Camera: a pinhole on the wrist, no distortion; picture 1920 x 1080 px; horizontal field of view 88.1 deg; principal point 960.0 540.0 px. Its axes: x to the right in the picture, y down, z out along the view. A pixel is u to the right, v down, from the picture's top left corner.
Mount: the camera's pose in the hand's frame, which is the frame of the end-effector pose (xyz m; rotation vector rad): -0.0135 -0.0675 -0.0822 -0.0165 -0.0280 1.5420
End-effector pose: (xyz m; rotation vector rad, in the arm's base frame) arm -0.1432 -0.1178 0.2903 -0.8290 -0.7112 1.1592
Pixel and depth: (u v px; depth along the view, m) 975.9 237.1 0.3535
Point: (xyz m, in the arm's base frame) -0.3173 0.0030 0.4952
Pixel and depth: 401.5 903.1 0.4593
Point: -0.3443 -0.3019 0.7470
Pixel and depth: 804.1 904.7 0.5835
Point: -0.5412 -0.2917 0.6662
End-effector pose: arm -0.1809 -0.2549 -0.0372 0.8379 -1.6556 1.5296
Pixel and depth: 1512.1 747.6 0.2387
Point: -0.2127 -0.4055 -0.1336
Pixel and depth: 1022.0 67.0 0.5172
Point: -0.2920 -0.6970 0.1567
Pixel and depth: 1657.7 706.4 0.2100
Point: -0.2313 -0.3761 -0.1267
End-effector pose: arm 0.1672 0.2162 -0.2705 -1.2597 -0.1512 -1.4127
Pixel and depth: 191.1 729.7 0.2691
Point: 0.0389 0.4825 -0.1005
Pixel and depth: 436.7 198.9 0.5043
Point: 0.1835 0.5361 0.1917
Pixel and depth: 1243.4 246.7 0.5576
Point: 0.5455 0.4413 -0.0173
